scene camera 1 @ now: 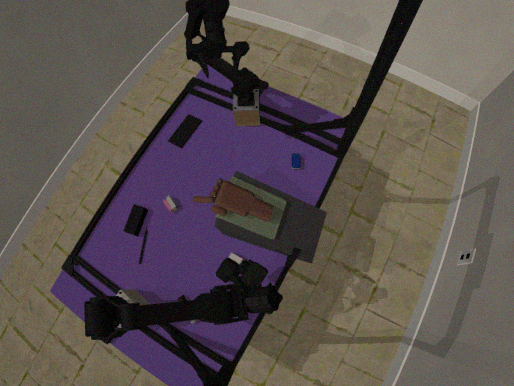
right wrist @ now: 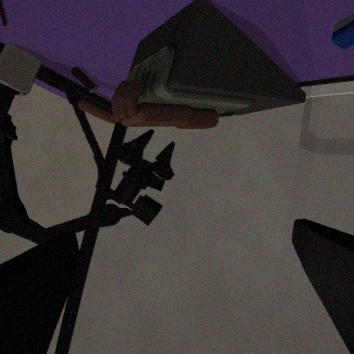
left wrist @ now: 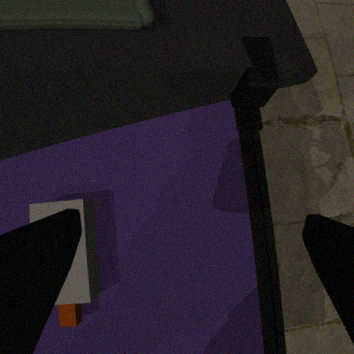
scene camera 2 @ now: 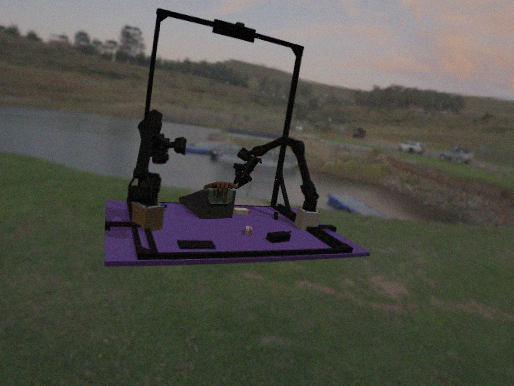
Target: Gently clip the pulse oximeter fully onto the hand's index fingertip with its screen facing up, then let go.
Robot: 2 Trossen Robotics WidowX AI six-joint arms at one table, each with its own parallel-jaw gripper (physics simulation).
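Places are measured from the left arm's base along level axes (x ahead, y left, z up), in metres.
Where they show: left gripper, fingertip midpoint: (right wrist: 163, 135) (left wrist: 194, 223); right gripper, fingertip midpoint: (scene camera 1: 222, 76) (right wrist: 186, 236) (scene camera 2: 176, 155); left arm's base, origin of the base link: (right wrist: 4, 88) (scene camera 2: 309, 209); right arm's base, origin of the base link: (scene camera 1: 246, 99) (scene camera 2: 148, 203).
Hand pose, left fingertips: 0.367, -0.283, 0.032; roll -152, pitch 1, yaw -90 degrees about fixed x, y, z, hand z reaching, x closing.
Each offset is from my left fingertips to the top centre of the thing, as dx, dy, dz. "spot": to the spot under its first point.
A brown hand (scene camera 1: 240, 200) (scene camera 2: 220, 185) (right wrist: 170, 116) lies on a green pad @(spot: +0.177, +0.052, -0.036) (scene camera 1: 277, 220) on a grey wedge (scene camera 1: 310, 230) (left wrist: 100, 75) (right wrist: 210, 55). Its extended index finger (scene camera 1: 202, 199) (right wrist: 95, 110) has nothing clipped on. I cannot tell for certain which small object is the oximeter: a blue one @(+0.424, +0.135, -0.104) (scene camera 1: 296, 161) (right wrist: 345, 35) lies upper right in scene camera 1, a white-and-pink one @(+0.013, +0.423, -0.105) (scene camera 1: 170, 204) (scene camera 2: 248, 230) left of the hand. My left gripper (scene camera 2: 237, 184) (left wrist: 194, 223) (right wrist: 163, 135) is open and empty, raised beside the wedge. My right gripper (right wrist: 186, 236) is open and empty, high up.
A white box @(-0.038, +0.096, -0.109) (scene camera 1: 235, 258) (scene camera 2: 242, 211) (left wrist: 77, 280) with an orange tab @(spot: -0.079, +0.089, -0.116) (left wrist: 68, 315) lies beside the wedge. A flat black slab @(+0.289, +0.595, -0.129) (scene camera 1: 185, 131) (scene camera 2: 196, 244), a black case @(-0.118, +0.495, -0.102) (scene camera 1: 135, 220) (scene camera 2: 278, 236) and a thin rod @(-0.171, +0.411, -0.128) (scene camera 1: 143, 246) lie farther off. Black frame bars edge the purple table.
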